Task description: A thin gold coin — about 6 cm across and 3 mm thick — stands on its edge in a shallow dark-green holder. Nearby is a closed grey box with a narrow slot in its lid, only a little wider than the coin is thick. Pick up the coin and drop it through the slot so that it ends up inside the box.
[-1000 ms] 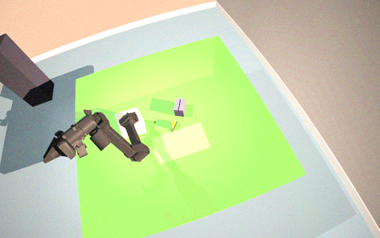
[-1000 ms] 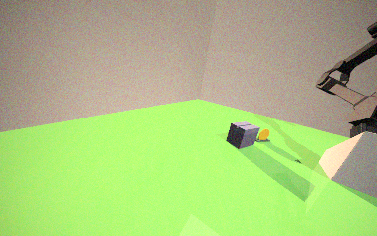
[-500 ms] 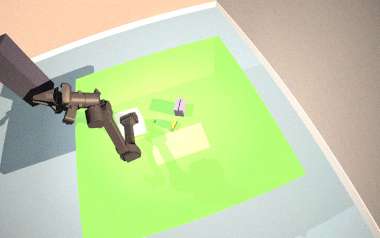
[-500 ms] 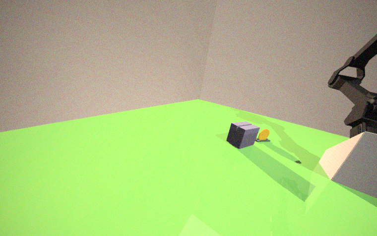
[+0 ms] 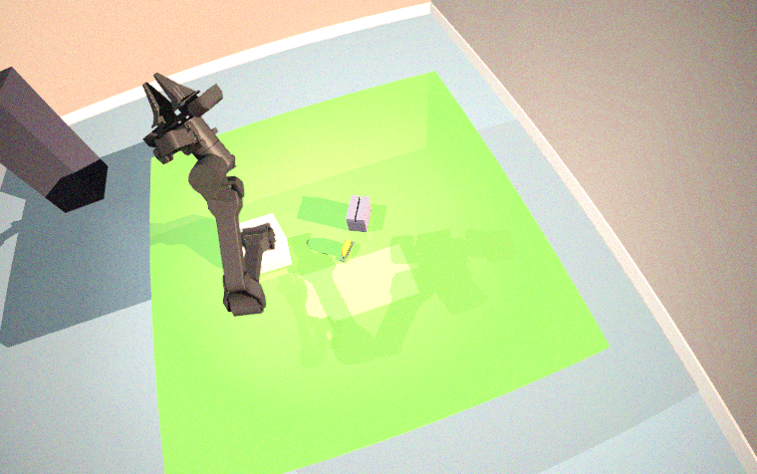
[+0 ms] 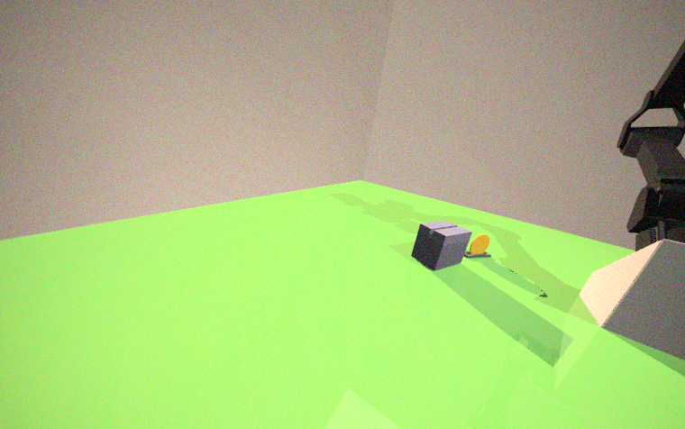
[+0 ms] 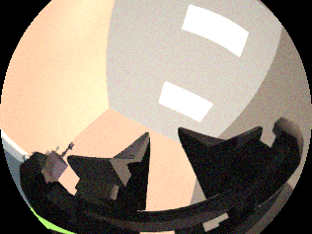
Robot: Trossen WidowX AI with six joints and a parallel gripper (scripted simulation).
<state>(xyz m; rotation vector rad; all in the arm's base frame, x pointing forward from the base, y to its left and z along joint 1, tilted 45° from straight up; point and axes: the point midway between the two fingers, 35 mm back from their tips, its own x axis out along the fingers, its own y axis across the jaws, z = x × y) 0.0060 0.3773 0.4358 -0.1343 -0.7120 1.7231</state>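
The gold coin lies 690 mm below my gripper tip, 240 mm ahead of it and 60 mm to the right of it.
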